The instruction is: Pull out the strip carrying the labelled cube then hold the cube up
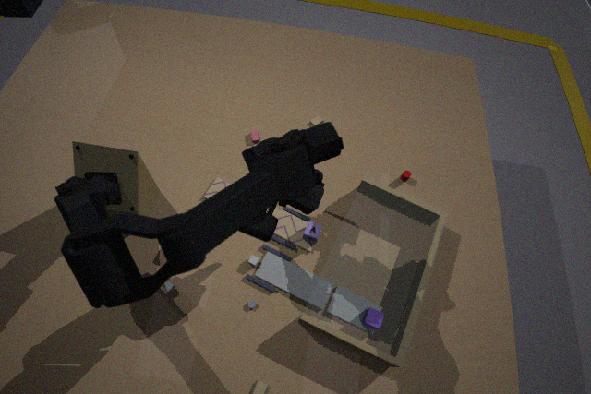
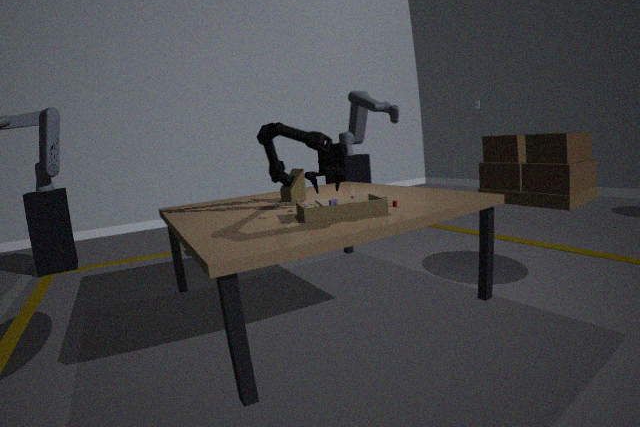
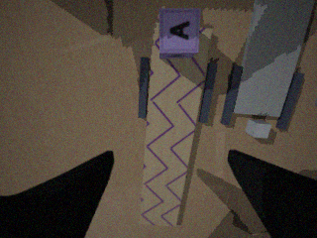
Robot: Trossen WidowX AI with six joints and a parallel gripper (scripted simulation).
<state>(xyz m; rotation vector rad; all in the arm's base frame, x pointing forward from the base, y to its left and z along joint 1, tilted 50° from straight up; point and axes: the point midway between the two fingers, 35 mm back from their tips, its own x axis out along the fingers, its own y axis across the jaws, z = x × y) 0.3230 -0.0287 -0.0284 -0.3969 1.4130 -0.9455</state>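
Now: the zigzag-patterned strip 20 mm behind my gripper tip, 10 mm to the left of it and 60 mm below it. Also, from my gripper tip: grey disc (30 mm behind, 180 mm to the right, 50 mm below); pink block (50 mm behind, 200 mm to the left, 50 mm below); red cylinder (300 mm ahead, 120 mm to the left, 50 mm below).
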